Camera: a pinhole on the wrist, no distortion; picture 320 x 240 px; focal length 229.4 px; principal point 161.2 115.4 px. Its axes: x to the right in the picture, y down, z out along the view. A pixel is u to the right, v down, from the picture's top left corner.
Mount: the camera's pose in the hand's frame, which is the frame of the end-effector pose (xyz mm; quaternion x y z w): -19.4 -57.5 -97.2 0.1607 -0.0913 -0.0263 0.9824
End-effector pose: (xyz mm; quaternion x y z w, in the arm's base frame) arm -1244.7 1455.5 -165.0 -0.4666 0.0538 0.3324 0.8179
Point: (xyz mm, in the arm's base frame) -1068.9 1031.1 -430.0
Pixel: behind the camera
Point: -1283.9 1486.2 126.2
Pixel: 126.7 99.7
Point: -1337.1 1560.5 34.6
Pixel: 142.4 191.7
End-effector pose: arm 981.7 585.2 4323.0 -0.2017 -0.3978 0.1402 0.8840
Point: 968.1 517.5 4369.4
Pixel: 230.7 149.3
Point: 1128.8 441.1 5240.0
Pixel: outside the picture
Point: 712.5 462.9 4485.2
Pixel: 146.2 126.6
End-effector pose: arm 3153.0 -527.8 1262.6 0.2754 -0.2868 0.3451 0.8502
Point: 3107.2 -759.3 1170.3
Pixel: 42.2 106.3
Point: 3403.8 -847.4 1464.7
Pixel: 305.5 39.9
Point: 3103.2 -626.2 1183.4
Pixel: 13.5 202.4
